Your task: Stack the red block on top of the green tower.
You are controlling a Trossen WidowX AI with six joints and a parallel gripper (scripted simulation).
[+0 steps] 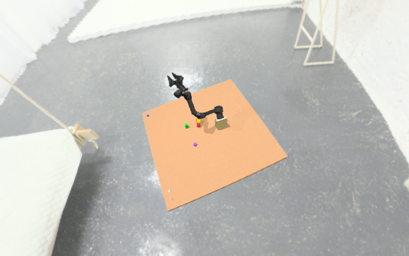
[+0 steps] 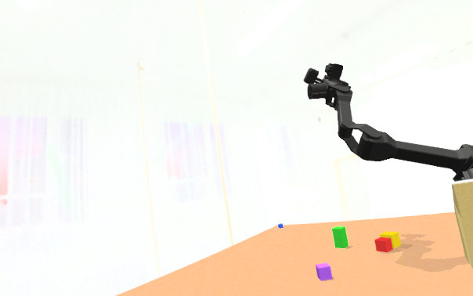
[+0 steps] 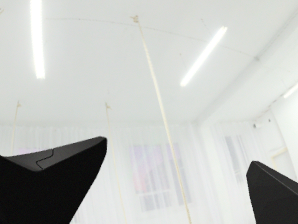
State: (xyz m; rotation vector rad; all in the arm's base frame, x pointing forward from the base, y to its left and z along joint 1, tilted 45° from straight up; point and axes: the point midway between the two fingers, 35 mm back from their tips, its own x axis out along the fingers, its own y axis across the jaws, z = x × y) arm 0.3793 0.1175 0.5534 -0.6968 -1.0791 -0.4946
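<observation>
Now: the red block 66 cm below my gripper tip, 21 cm to the left of it and 10 cm behind it. From my gripper tip the other things lie so: small blue block (67 cm below, 42 cm ahead, 26 cm to the right); then purple block (67 cm below, 42 cm to the left, 3 cm ahead); then yellow block (66 cm below, 16 cm to the left, 12 cm behind).
</observation>
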